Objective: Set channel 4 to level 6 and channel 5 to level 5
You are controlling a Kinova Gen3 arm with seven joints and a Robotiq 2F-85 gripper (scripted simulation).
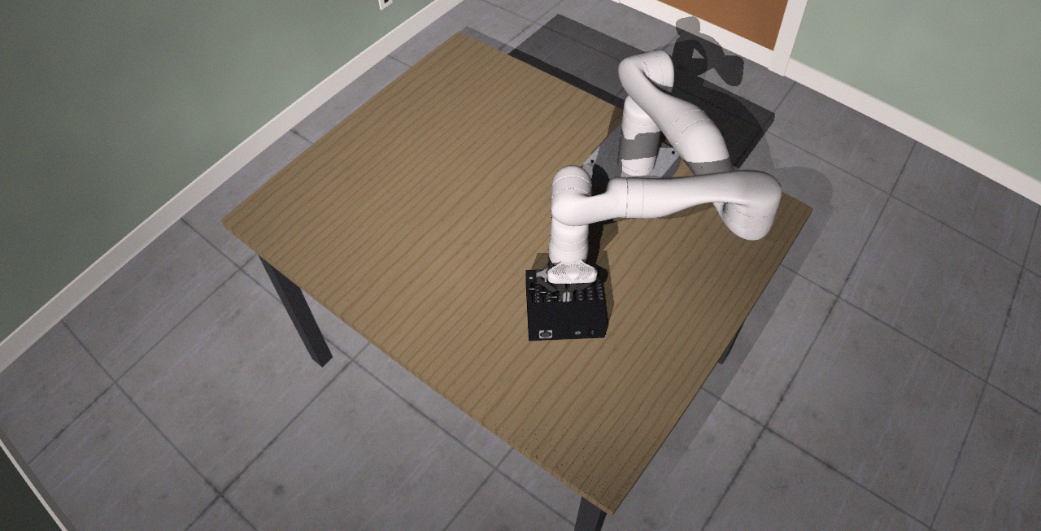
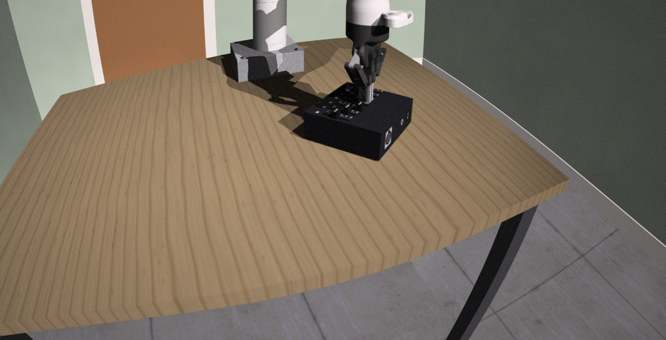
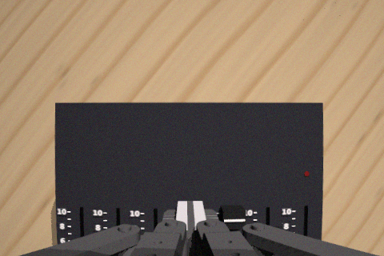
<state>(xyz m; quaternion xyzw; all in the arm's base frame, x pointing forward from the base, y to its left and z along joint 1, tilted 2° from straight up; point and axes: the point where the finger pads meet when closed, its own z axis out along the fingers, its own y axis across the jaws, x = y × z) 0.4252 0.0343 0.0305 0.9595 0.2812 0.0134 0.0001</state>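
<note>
Right now my hand is 1 cm to the left of the channel 4 fader cap, 1 cm past it and 1 cm above it. Round my hand: channel 5 fader cap 2 cm to the right, 1 cm below, 1 cm ahead.
</note>
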